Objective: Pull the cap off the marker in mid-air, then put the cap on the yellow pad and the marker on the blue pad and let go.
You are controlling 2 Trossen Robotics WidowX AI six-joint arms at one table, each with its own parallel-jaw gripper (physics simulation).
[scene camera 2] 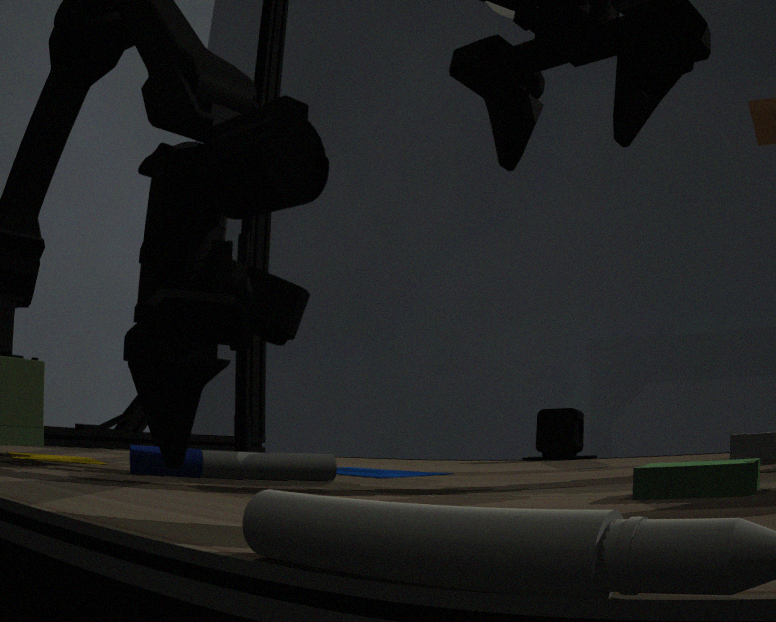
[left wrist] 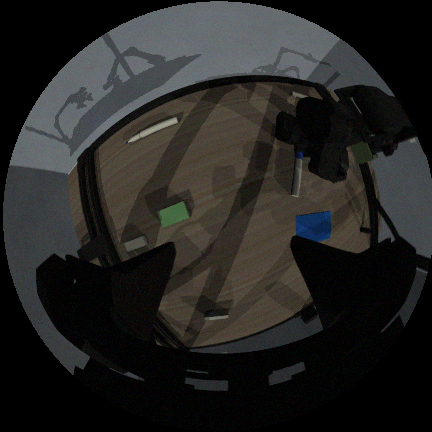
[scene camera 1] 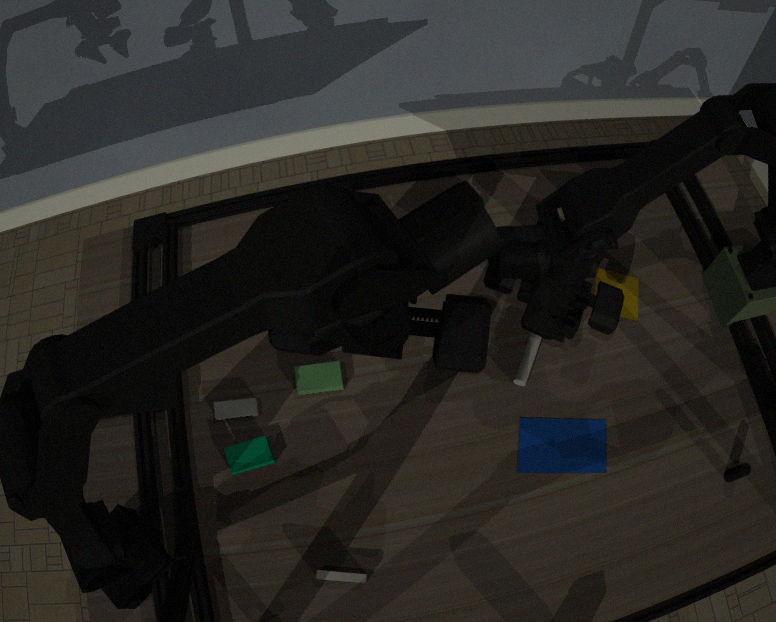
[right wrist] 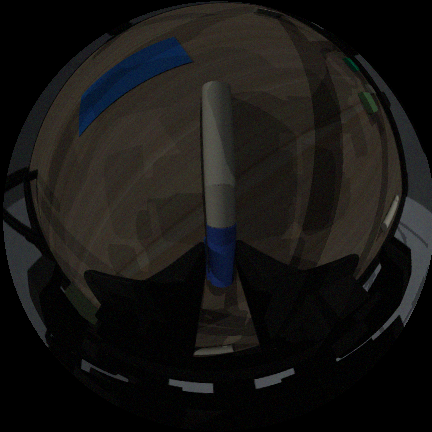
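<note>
The marker has a grey-white body and lies flat on the table. Its blue cap is on its end. My right gripper points down and is shut on the cap, one finger on each side. My left gripper is open and empty, high above the table. The yellow pad is partly hidden by the right arm in scene camera 1. The blue pad lies beyond the marker's bare end.
An uncapped white pen lies near a table edge. A light green block, a grey block and a teal block lie at the left in scene camera 1.
</note>
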